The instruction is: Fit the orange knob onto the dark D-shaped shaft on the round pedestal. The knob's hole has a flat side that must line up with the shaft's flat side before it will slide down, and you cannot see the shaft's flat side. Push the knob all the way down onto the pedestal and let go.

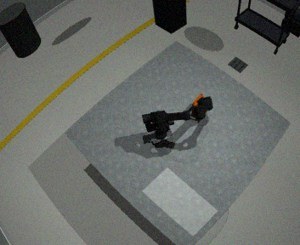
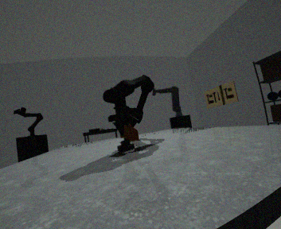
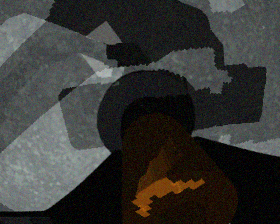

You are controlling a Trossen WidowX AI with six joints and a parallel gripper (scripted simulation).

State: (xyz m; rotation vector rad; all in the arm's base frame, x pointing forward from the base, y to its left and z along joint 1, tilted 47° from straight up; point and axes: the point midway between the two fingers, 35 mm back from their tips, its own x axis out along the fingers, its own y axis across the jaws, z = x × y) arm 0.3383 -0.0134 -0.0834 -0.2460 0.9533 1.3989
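Now: gripper tip 20 mm below the orange knob. Also, from my gripper tip: dark round pedestal 40 mm below.
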